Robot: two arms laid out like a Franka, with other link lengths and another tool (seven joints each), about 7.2 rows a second.
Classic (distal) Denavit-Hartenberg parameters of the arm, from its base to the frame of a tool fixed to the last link. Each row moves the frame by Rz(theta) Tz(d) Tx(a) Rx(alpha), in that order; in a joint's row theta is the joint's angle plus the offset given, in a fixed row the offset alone. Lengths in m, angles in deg.
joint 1: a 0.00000, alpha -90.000, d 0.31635, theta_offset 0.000
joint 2: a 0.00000, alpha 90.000, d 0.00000, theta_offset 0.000
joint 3: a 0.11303, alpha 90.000, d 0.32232, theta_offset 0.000
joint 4: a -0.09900, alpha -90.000, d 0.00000, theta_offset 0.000
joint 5: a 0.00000, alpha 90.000, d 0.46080, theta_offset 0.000
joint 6: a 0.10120, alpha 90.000, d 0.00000, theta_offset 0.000
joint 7: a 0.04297, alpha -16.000, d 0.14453, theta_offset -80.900
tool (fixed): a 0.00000, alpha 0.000, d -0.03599, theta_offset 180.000
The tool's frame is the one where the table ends.
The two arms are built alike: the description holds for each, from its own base.
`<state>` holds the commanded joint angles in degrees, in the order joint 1, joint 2, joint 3, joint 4, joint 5, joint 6, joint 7, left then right.
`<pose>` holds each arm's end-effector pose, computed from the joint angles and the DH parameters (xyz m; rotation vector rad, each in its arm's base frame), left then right.
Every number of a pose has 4 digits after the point. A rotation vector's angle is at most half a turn.
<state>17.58 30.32 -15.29 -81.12 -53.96 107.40 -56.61 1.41 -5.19 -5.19 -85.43 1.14 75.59 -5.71</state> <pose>0.7874 0.0107 0.3831 2.3887 -0.3125 0.4707 0.6069 0.0031 0.7071 -1.9784 2.2391 -0.1975</pose>
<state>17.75 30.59 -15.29 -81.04 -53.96 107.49 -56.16 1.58 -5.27 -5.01 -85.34 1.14 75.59 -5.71</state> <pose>0.7881 0.0136 0.3800 2.3884 -0.3141 0.4760 0.6062 0.0069 0.7088 -1.9835 2.2311 -0.2000</pose>
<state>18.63 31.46 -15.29 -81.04 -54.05 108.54 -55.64 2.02 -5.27 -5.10 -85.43 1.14 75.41 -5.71</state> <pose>0.7904 0.0277 0.3685 2.3962 -0.2841 0.4898 0.6059 0.0106 0.7077 -1.9926 2.2274 -0.1944</pose>
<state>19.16 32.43 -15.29 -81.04 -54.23 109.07 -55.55 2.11 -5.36 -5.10 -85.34 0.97 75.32 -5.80</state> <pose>0.7918 0.0359 0.3558 2.3976 -0.2575 0.4851 0.6049 0.0111 0.7092 -1.9960 2.2247 -0.1986</pose>
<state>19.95 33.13 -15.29 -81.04 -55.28 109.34 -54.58 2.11 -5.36 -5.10 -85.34 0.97 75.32 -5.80</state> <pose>0.7927 0.0468 0.3471 2.3847 -0.2361 0.4995 0.6049 0.0111 0.7092 -1.9960 2.2247 -0.1986</pose>
